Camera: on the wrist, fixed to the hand. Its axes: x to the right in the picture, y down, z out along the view.
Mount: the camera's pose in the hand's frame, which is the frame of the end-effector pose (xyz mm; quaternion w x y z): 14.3 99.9 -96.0 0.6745 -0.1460 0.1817 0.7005
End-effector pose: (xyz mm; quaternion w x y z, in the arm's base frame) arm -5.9 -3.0 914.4 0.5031 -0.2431 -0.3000 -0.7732
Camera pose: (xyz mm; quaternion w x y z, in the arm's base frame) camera 73.9 -111.4 878.6 0.9000 -0.3071 0.1722 -0.2571
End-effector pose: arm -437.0 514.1 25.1 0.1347 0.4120 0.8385 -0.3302
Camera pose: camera -363.6 630.7 45.3 0.2300 0.9056 0.3496 0.0689
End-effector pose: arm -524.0 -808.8 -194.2 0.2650 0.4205 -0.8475 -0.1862
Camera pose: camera -534.4 -771.7 -60.4 0.5246 -0.3149 -0.7909 0.0127
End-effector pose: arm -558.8 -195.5 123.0 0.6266 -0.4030 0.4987 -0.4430
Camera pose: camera -636.2 -187.0 7.5 0.5835 0.0665 0.7972 0.1397
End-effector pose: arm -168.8 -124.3 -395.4 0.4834 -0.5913 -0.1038 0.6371
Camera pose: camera -133.7 -207.0 -501.9 0.1877 0.6579 -0.3390 -0.6458
